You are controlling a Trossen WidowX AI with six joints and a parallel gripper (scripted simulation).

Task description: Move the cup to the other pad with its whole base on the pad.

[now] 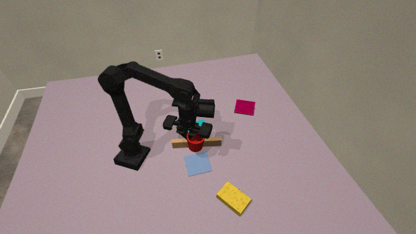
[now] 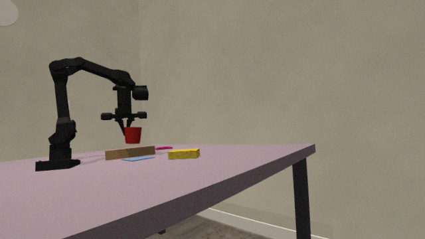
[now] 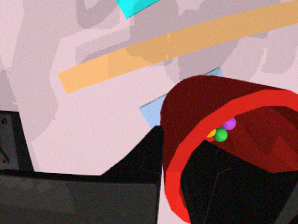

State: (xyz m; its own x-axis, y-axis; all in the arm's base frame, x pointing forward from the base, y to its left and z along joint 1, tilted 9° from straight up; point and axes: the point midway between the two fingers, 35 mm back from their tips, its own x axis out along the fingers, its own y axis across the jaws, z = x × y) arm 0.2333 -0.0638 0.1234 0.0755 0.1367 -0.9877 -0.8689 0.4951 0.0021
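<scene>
The red cup is 20 mm ahead of my hand, 20 mm to the right of it and 50 mm below it. Round my hand: yellow sponge 120 mm ahead, 250 mm to the right, 120 mm below; then wooden bar 40 mm ahead, 40 mm to the left, 120 mm below.
</scene>
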